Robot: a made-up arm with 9 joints. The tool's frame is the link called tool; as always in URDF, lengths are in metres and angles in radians. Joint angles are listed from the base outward. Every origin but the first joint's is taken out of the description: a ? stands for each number. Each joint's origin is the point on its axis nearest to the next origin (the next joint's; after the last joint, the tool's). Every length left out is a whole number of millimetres.
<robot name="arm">
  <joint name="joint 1" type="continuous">
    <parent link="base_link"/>
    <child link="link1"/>
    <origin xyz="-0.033 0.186 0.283" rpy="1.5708 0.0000 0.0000"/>
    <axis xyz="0 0 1"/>
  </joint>
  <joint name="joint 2" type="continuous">
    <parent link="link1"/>
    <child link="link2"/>
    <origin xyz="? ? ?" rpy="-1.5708 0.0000 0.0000"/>
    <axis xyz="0 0 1"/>
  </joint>
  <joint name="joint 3" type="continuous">
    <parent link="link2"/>
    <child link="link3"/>
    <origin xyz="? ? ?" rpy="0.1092 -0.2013 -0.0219"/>
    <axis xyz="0 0 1"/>
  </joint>
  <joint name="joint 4" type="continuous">
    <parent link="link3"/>
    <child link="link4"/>
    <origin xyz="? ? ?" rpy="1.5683 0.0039 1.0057"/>
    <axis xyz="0 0 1"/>
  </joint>
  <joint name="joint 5" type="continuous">
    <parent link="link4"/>
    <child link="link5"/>
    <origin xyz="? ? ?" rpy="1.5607 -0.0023 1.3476"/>
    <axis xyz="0 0 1"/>
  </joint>
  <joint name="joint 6" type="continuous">
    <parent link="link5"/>
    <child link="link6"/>
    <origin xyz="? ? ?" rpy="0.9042 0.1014 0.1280"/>
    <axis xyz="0 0 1"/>
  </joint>
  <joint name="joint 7" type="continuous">
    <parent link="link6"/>
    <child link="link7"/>
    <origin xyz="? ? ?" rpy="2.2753 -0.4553 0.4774"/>
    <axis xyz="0 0 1"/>
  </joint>
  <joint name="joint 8" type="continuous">
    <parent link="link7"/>
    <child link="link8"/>
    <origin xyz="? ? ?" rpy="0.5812 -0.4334 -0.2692"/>
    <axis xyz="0 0 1"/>
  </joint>
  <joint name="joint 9" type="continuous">
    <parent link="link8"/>
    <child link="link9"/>
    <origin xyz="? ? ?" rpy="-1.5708 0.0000 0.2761"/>
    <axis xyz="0 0 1"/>
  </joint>
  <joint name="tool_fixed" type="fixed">
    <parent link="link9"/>
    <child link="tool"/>
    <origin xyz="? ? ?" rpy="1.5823 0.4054 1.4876"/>
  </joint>
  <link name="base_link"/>
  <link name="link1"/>
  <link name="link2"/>
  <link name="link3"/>
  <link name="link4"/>
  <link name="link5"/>
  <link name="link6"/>
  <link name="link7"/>
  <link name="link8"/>
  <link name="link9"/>
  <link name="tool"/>
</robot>
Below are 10 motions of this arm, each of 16 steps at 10 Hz.
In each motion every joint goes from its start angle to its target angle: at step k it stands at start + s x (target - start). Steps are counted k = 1, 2, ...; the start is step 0. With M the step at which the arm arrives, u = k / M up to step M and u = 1 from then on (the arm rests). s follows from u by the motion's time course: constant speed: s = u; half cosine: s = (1 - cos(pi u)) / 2; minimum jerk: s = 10 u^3 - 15 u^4 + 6 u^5.
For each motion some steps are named. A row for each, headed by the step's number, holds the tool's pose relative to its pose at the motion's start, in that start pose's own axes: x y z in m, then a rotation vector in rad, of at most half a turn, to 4 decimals.
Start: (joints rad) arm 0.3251 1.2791 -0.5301 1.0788 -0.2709 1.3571 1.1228 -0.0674 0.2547
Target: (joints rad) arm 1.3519 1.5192 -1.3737 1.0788 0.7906 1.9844 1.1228 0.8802 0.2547
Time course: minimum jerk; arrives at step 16
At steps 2, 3, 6, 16:
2: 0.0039 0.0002 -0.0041 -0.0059 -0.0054 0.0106
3: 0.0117 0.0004 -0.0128 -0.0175 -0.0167 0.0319
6: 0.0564 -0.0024 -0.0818 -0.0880 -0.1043 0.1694
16: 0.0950 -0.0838 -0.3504 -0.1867 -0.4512 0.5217

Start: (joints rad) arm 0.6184 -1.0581 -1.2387 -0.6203 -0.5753 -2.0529 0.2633 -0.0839 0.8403
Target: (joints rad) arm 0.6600 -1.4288 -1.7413 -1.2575 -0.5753 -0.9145 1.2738 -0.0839 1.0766
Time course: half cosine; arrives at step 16
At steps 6, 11, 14, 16:
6: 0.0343 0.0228 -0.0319 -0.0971 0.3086 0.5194
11: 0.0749 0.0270 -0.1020 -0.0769 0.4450 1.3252
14: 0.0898 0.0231 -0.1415 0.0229 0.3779 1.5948
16: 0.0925 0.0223 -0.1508 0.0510 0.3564 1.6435

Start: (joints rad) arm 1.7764 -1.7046 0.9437 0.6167 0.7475 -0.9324 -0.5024 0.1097 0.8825
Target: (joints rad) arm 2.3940 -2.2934 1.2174 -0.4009 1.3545 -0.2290 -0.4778 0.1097 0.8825
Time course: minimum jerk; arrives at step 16
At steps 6, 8, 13, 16:
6: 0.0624 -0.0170 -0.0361 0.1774 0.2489 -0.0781
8: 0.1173 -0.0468 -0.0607 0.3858 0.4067 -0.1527
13: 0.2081 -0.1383 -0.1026 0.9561 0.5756 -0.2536
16: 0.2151 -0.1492 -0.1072 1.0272 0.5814 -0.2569

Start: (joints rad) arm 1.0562 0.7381 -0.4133 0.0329 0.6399 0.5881 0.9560 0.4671 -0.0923
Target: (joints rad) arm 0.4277 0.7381 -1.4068 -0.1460 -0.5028 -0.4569 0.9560 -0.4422 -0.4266
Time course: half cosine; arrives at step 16
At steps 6, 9, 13, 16:
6: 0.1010 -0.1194 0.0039 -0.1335 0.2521 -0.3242
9: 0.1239 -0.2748 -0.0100 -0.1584 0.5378 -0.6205
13: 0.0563 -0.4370 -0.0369 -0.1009 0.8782 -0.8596
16: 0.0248 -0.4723 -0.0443 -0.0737 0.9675 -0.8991

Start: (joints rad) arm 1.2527 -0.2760 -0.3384 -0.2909 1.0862 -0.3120 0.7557 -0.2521 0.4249
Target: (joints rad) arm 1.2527 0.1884 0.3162 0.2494 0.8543 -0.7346 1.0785 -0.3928 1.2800
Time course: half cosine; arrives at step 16
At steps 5, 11, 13, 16:
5: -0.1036 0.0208 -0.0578 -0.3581 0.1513 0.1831
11: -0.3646 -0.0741 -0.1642 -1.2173 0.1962 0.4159
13: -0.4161 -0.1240 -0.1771 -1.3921 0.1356 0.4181
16: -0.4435 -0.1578 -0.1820 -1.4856 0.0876 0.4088

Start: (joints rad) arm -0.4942 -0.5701 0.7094 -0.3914 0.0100 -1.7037 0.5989 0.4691 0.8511
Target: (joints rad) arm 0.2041 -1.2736 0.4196 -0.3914 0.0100 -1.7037 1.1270 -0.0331 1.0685
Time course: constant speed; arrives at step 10
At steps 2, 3, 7, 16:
2: 0.0452 0.1032 0.0380 -0.2629 0.1433 0.1248
3: 0.0672 0.1551 0.0447 -0.3923 0.2285 0.1789
7: 0.1485 0.3359 -0.0038 -0.8793 0.6557 0.3397
16: 0.1953 0.4175 -0.0981 -1.1890 1.0622 0.4040

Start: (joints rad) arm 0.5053 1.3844 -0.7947 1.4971 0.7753 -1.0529 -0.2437 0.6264 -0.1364
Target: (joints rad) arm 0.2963 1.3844 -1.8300 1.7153 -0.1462 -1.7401 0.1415 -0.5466 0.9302
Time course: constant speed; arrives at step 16
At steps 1, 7, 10, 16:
1: -0.0307 0.0175 -0.0250 -0.0741 -0.0159 0.0795
7: -0.1916 0.0322 -0.2367 -0.6522 -0.0600 0.5116
10: -0.2371 -0.0203 -0.3536 -1.0228 -0.0716 0.6666
16: -0.2351 -0.1932 -0.5287 -1.8667 -0.1711 0.7693

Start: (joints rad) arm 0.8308 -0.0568 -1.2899 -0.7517 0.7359 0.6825 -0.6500 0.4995 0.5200
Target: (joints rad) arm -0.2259 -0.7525 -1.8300 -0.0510 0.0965 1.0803 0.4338 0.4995 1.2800
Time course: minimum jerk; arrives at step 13
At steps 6, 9, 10, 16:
6: -0.0165 0.1477 0.1528 -0.2114 -0.1544 -0.1770
9: 0.0111 0.1998 0.2963 -0.3627 -0.1820 -0.8081
10: 0.0238 0.2005 0.3260 -0.3683 -0.1464 -0.9944
16: 0.0373 0.1971 0.3533 -0.3593 -0.0965 -1.1796

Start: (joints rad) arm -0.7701 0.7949 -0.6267 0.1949 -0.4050 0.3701 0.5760 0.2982 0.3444
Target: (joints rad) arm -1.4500 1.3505 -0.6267 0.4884 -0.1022 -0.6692 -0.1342 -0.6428 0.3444
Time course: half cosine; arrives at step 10
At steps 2, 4, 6, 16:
2: -0.0289 -0.0274 0.0003 0.1267 -0.0540 -0.0287
4: -0.1015 -0.1044 -0.0121 0.4977 -0.2284 -0.0814
6: -0.1823 -0.2025 -0.0544 1.0078 -0.5142 -0.0887
16: -0.2577 -0.3035 -0.1341 1.5759 -0.9465 -0.0156

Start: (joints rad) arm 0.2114 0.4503 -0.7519 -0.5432 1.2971 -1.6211 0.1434 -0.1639 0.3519
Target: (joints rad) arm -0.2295 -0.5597 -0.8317 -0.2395 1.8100 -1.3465 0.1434 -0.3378 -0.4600
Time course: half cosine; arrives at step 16
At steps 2, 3, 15, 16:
2: 0.0182 0.0081 0.0091 0.0466 -0.0033 -0.0474
3: 0.0409 0.0170 0.0194 0.1010 -0.0102 -0.1069
15: 0.4943 -0.0025 0.0328 0.5153 -0.7727 -1.4249
16: 0.4983 -0.0043 0.0313 0.5122 -0.7869 -1.4370

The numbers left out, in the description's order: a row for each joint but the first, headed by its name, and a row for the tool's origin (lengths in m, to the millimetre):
joint 2: -0.073 0.129 0.000
joint 3: -0.080 -0.074 0.000
joint 4: -0.331 0.184 0.000
joint 5: 0.073 0.054 0.000
joint 6: -0.007 0.055 0.000
joint 7: 0.040 -0.037 0.000
joint 8: 0.033 0.125 0.000
joint 9: -0.002 -0.037 0.000
tool: 0.023 -0.009 0.000

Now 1 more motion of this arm.
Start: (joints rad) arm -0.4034 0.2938 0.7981 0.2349 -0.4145 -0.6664 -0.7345 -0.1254 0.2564
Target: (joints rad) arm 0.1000 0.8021 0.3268 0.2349 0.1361 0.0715 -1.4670 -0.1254 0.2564
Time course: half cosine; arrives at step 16
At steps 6, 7, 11, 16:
6: -0.0070 -0.0094 -0.0221 0.3780 0.2007 -0.1705
7: -0.0082 -0.0172 -0.0320 0.4879 0.2643 -0.2326
11: -0.0148 -0.0654 -0.0894 0.8948 0.5282 -0.5353
16: -0.0242 -0.1015 -0.1362 1.1040 0.6873 -0.7595

